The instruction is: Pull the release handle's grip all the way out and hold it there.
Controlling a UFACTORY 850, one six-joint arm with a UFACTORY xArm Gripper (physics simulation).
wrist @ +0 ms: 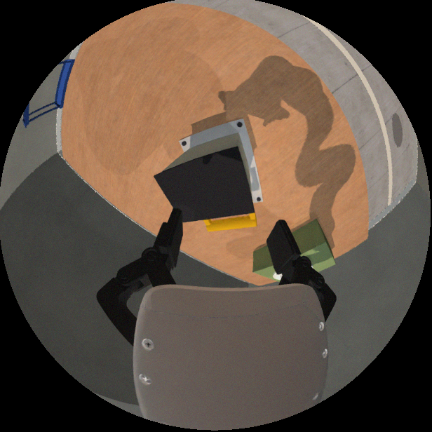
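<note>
The release handle's yellow grip (231,222) shows below the lower edge of a black-topped housing (207,185), which hides part of it. The housing stands on a light grey base plate (254,175) with dark screws at its corners. My gripper (229,226) is open and empty. In the view its left fingertip overlaps the housing's lower left corner and its right fingertip is to the right of the grip, over the table and near a green block. The grip appears between the two fingers, but the depth between them cannot be told.
The green block (293,243) stands on the wooden table (125,100) beside and partly behind my right finger. The table's near edge runs diagonally below the housing. A blue frame (65,84) is beyond the table at the upper left. Arm shadows lie on the right of the table.
</note>
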